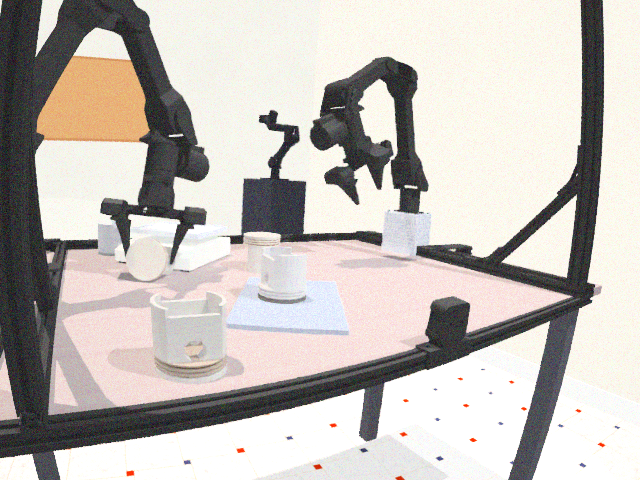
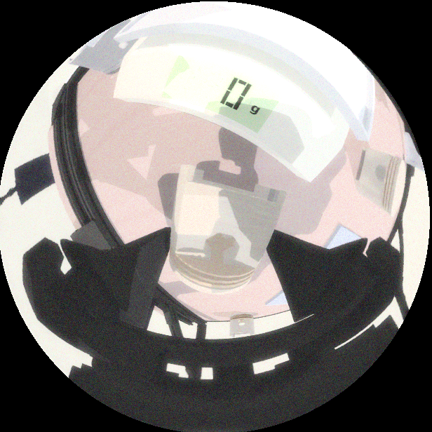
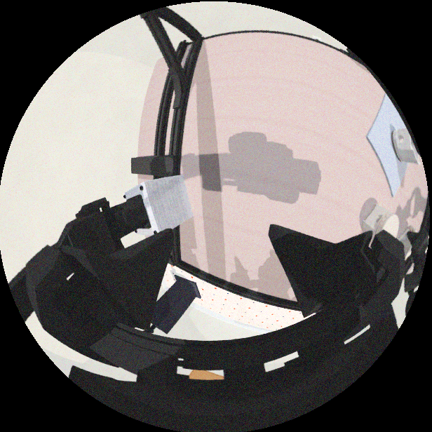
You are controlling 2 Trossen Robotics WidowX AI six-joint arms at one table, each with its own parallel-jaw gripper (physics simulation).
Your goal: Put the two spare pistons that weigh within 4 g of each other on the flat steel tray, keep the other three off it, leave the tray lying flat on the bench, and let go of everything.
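Places are measured from the left arm's base along level axes (x right, y ahead, z up), in millimetres.
Pixels of known places: left gripper, fingertip midpoint: (image 1: 149, 262); right gripper, fingertip midpoint: (image 1: 369, 197); right arm's base, link origin: (image 1: 408, 212).
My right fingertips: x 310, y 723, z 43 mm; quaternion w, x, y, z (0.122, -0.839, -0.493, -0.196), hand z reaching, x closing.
For each thing: its top centre in the pictures, then the offset to it from my right fingertips. "spot": a spot on its surface instead.
- flat steel tray, top centre: (image 1: 289, 299) dx -10, dy -428, dz -139 mm
- upright piston, top centre: (image 1: 283, 251) dx -25, dy -423, dz -71 mm
- white scale, surface spot: (image 1: 206, 254) spot: dx -252, dy -289, dz -124 mm
My left gripper (image 1: 149, 257) (image 2: 218, 232) is shut on a piston (image 1: 147, 260) (image 2: 225, 245) that lies on its side on the bench in front of the scale, a fingertip against each side. My right gripper (image 1: 368, 196) (image 3: 222, 231) is open and empty, raised above the bench. The flat steel tray (image 1: 299, 322) (image 2: 342, 237) (image 3: 381, 135) lies flat, with one upright piston (image 1: 282, 276) (image 3: 406, 145) on it. Another piston (image 1: 262, 252) (image 2: 381, 175) (image 3: 381, 220) stands behind the tray, one (image 1: 188, 335) (image 2: 242, 325) near the front edge, and one (image 1: 107, 239) (image 2: 100, 52) beside the scale.
The white scale (image 1: 206, 254) (image 2: 320, 150) stands behind the held piston, its display reading 0 g. A dark block (image 1: 447, 320) is mounted on the front rail. A silvery block (image 1: 405, 233) (image 3: 167, 202) is at the right arm's base. Black frame posts rise at both sides.
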